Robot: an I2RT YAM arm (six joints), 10 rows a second.
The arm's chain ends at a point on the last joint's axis. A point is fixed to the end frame.
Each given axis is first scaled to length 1.
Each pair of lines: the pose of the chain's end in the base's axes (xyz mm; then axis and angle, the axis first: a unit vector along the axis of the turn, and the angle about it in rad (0 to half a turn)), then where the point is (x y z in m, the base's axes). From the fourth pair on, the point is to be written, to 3 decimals.
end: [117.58 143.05 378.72 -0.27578 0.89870 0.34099 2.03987]
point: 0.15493 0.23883 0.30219
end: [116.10 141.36 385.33 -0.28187 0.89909 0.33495 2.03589]
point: 0.15402 0.23623 0.30795
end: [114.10 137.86 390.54 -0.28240 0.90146 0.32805 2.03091]
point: 0.15321 0.23170 0.31250
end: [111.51 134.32 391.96 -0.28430 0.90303 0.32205 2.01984]
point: 0.152 0.227 0.314
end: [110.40 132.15 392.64 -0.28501 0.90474 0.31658 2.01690]
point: 0.152 0.224 0.314
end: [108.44 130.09 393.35 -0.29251 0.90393 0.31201 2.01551]
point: 0.150 0.222 0.314
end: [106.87 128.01 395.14 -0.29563 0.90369 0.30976 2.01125]
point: 0.149 0.219 0.315
